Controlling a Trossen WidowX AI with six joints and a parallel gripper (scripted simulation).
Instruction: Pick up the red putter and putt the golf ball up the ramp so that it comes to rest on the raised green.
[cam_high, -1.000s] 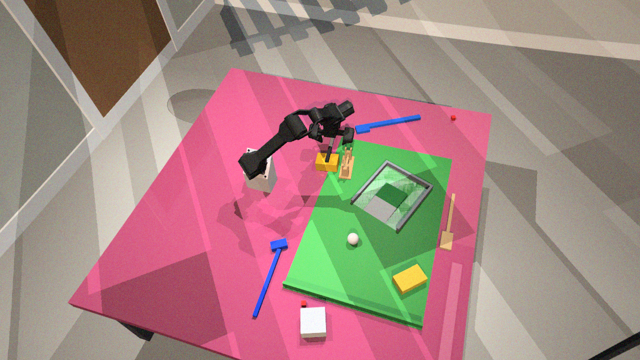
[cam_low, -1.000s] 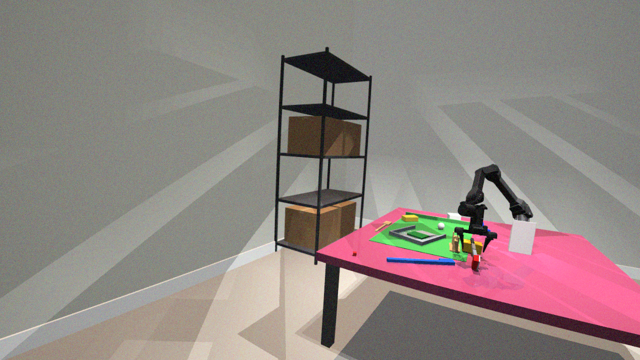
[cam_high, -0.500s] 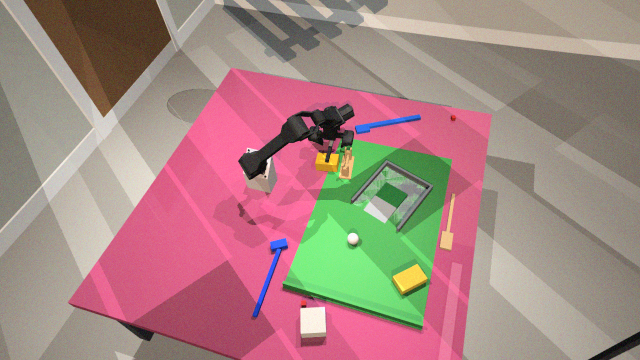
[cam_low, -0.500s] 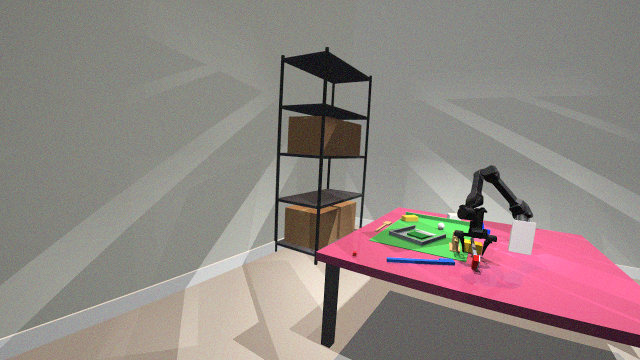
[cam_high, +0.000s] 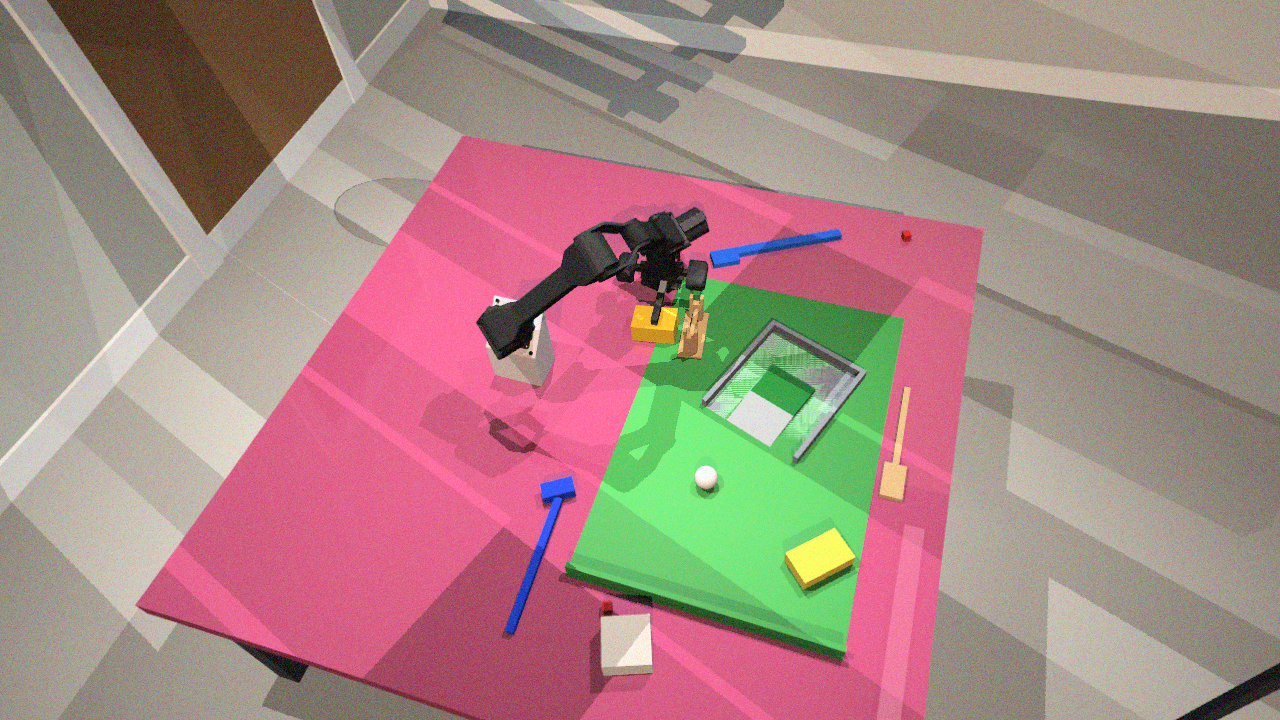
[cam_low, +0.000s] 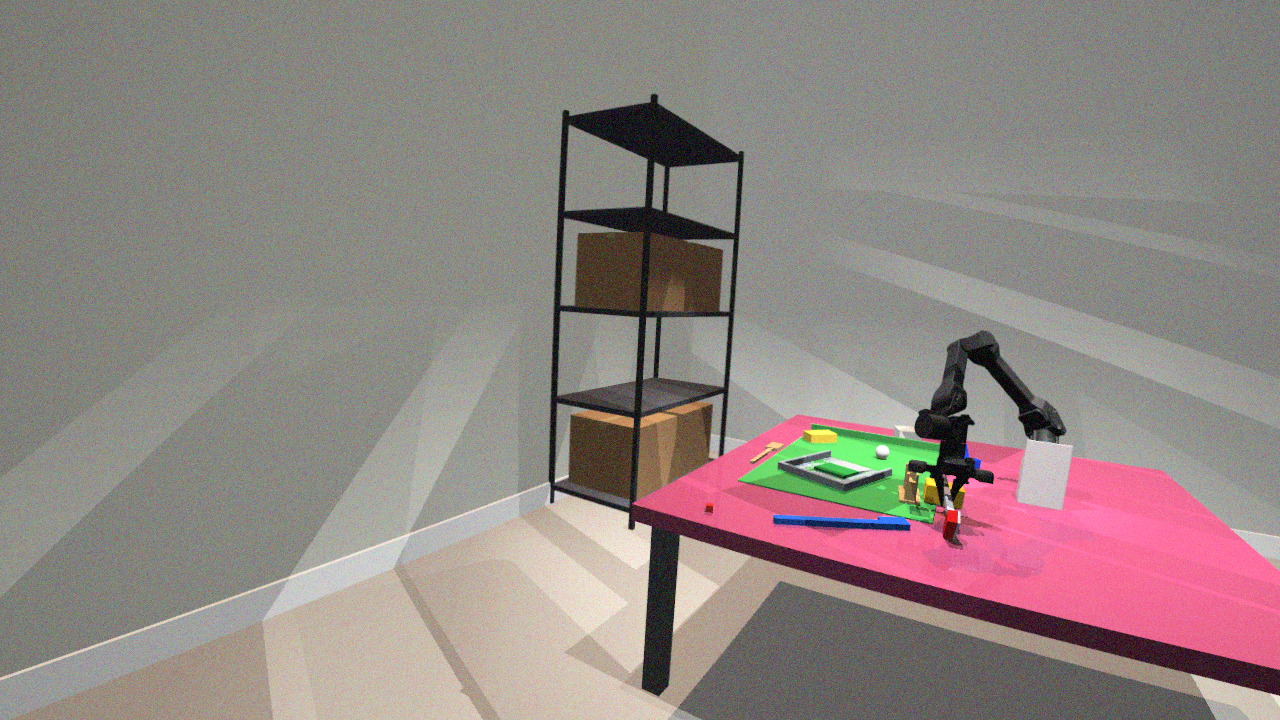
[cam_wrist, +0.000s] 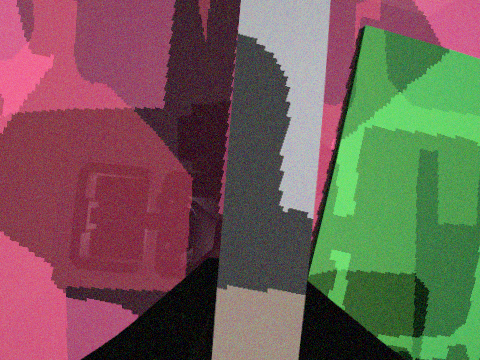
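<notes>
My gripper tip is 3 cm to the right of the red putter, 2 cm below it and 1 cm past it. Round my gripper tip: wooden figure (9 cm to the right, 9 cm ahead, 2 cm above); green mat (29 cm to the right, 26 cm ahead, 2 cm below); grey frame (30 cm ahead, 16 cm to the right, 1 cm below).
</notes>
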